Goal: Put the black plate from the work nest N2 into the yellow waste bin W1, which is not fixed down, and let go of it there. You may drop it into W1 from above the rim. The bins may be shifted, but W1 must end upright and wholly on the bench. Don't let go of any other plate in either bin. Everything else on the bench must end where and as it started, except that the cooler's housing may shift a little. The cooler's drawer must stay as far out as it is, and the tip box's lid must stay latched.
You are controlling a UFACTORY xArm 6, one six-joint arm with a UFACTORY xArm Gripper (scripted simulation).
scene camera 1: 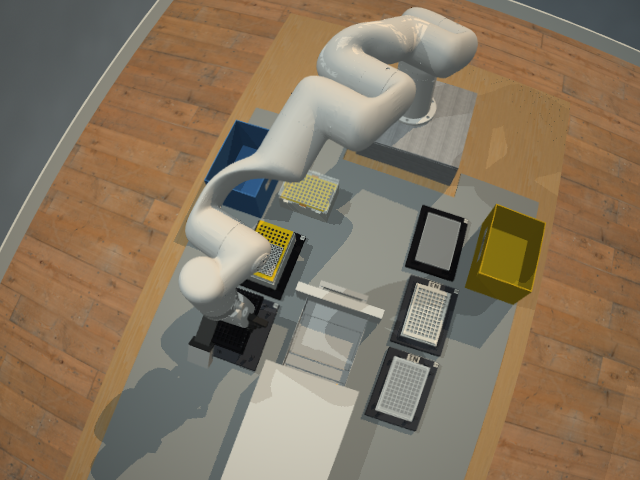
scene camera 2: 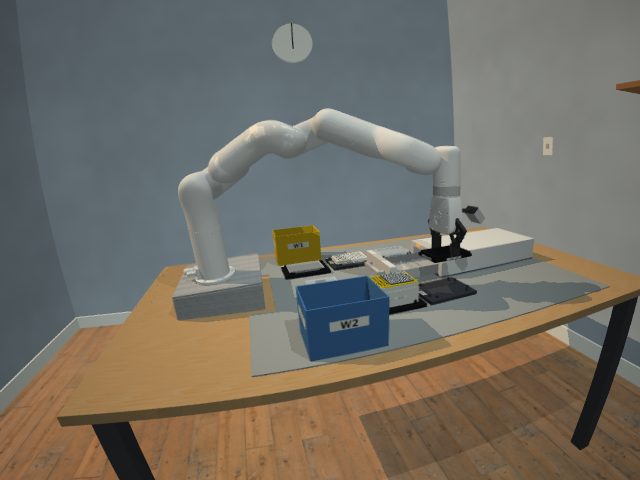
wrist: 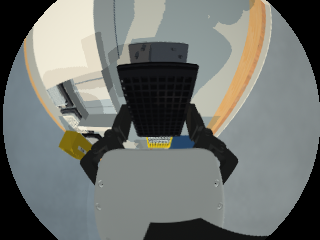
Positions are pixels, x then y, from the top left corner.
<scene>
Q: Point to a work nest N2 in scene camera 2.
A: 448, 290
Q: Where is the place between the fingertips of my gripper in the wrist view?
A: At 158, 111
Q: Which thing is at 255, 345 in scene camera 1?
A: A work nest N2.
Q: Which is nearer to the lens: the cooler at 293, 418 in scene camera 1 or the yellow waste bin W1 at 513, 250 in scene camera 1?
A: The cooler.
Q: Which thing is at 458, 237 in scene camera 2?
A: My gripper.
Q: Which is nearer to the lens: the yellow-topped tip box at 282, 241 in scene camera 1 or the yellow waste bin W1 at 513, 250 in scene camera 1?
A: The yellow-topped tip box.
</scene>
